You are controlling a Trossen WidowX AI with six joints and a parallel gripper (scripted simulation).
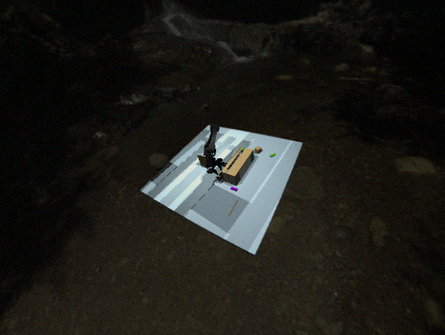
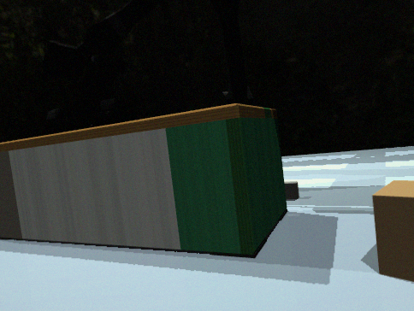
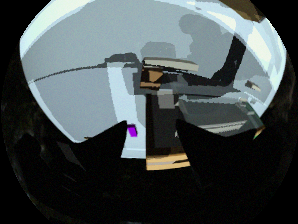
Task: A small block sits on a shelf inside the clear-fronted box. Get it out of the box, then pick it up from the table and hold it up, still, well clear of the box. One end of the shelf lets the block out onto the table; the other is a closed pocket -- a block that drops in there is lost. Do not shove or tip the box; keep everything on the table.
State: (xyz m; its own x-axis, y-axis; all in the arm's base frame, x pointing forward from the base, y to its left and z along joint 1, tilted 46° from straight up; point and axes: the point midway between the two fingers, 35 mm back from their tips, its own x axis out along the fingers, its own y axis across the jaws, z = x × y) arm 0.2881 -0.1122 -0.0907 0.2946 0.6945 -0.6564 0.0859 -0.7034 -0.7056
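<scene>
Now: gripper tip 2 cm past the tan block and 8 cm above it. From my gripper tip the other things lie so: box 4 cm ahead, 18 cm to the left, 3 cm below; thin stick 27 cm ahead, 21 cm to the right, 9 cm below; purple piece 17 cm ahead, 4 cm to the right, 9 cm below.
</scene>
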